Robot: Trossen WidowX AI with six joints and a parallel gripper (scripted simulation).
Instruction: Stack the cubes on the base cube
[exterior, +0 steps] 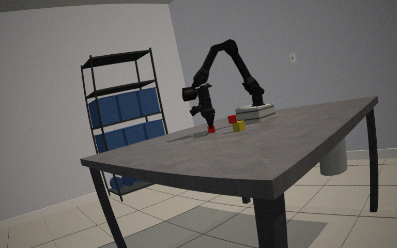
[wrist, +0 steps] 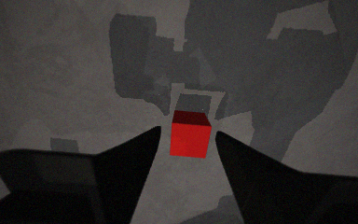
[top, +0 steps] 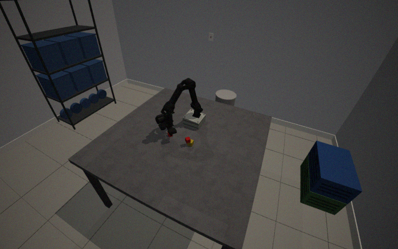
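My gripper tip is now 5 cm short of the red cube, 18 cm to the right of it and 4 cm below it. Also, from my gripper tip: yellow cube (4 cm ahead, 20 cm to the left).
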